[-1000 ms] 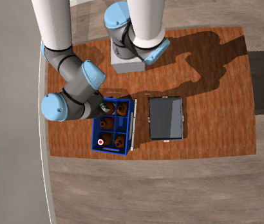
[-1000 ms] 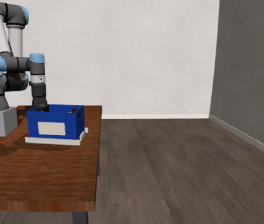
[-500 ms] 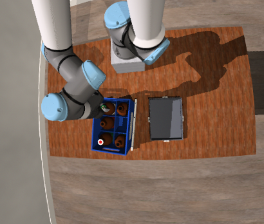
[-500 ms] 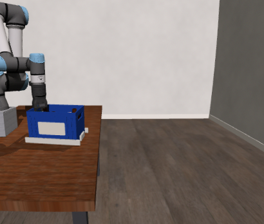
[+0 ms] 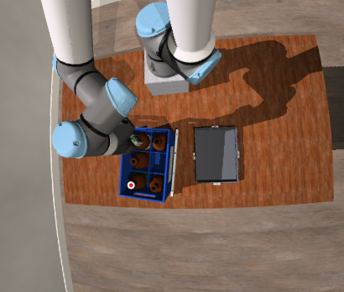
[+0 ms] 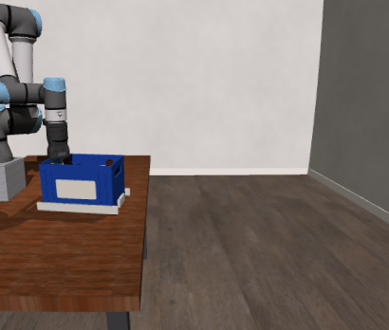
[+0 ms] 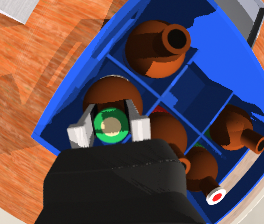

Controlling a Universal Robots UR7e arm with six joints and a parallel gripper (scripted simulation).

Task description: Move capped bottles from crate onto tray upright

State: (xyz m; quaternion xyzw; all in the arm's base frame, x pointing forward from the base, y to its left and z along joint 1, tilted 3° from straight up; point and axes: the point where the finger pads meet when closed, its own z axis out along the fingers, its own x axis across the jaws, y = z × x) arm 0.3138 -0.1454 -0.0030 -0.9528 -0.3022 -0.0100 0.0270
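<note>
Now: the green-capped bottle 60 mm below my hand. From my hand the other things lie so: brown bottle (190 mm ahead, 60 mm to the left, 60 mm below); then blue crate (90 mm ahead, 30 mm to the left, 70 mm below); then red-capped bottle (170 mm ahead, 30 mm to the right, 60 mm below).
</note>
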